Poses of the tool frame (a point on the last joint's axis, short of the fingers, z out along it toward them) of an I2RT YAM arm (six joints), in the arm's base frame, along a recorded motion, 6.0 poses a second.
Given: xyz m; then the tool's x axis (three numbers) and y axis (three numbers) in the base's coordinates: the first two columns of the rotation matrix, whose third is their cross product.
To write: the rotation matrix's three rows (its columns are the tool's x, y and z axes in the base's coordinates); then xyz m. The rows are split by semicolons. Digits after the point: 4 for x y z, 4 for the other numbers.
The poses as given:
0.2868, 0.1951, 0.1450, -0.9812, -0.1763, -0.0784, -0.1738, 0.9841, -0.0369
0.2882, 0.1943, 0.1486, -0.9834, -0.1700, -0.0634, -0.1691, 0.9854, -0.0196
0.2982, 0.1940, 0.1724, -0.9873, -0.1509, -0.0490, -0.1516, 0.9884, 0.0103
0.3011, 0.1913, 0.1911, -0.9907, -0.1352, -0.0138, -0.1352, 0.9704, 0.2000
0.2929, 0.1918, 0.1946, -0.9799, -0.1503, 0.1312, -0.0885, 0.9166, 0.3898
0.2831, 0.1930, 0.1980, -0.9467, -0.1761, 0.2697, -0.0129, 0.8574, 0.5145
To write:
-0.9812, -0.1738, 0.0837; -0.1763, 0.9841, -0.0226; -0.0784, -0.0369, -0.9962; 0.2868, 0.1951, 0.1450
-0.9834, -0.1691, 0.0658; -0.1700, 0.9854, -0.0086; -0.0634, -0.0196, -0.9978; 0.2882, 0.1943, 0.1486
-0.9873, -0.1516, 0.0469; -0.1509, 0.9884, 0.0176; -0.0490, 0.0103, -0.9987; 0.2982, 0.1940, 0.1724
-0.9907, -0.1352, -0.0136; -0.1352, 0.9704, 0.2000; -0.0138, 0.2000, -0.9797; 0.3011, 0.1913, 0.1911
-0.9799, -0.0885, -0.1788; -0.1503, 0.9166, 0.3704; 0.1312, 0.3898, -0.9115; 0.2929, 0.1918, 0.1946
-0.9467, -0.0129, -0.3218; -0.1761, 0.8574, 0.4836; 0.2697, 0.5145, -0.8140; 0.2831, 0.1930, 0.1980

